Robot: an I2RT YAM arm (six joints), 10 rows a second.
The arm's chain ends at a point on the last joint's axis. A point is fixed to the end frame.
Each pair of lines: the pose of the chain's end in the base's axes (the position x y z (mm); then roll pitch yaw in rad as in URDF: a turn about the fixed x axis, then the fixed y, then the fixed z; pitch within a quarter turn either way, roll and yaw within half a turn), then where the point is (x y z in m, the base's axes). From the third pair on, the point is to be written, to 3 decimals.
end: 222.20 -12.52 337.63 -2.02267 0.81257 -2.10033
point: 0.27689 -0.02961 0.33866
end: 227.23 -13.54 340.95 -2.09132 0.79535 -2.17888
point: 0.28138 -0.03221 0.33909
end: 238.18 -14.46 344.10 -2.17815 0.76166 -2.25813
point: 0.292 -0.034 0.338
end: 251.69 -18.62 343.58 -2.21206 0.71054 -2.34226
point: 0.304 -0.042 0.335
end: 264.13 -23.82 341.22 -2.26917 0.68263 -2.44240
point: 0.314 -0.050 0.330
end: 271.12 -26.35 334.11 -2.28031 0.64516 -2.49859
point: 0.319 -0.055 0.322
